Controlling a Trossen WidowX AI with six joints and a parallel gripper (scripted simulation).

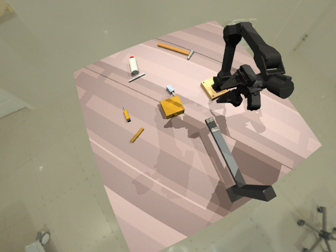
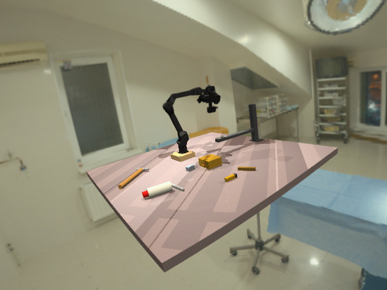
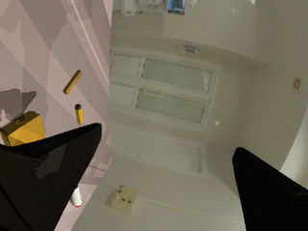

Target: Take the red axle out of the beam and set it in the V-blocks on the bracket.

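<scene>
Now: gripper tip 1 cm short of the light-blue piece, 30 cm to the left of it and 37 cm above it. From my gripper tip the other things lie so: yellow screwdriver (32 cm ahead, 31 cm to the right, 37 cm below); then yellow beam (7 cm ahead, 20 cm to the right, 35 cm below); then brown bar (32 cm ahead, 15 cm to the right, 37 cm below).
</scene>
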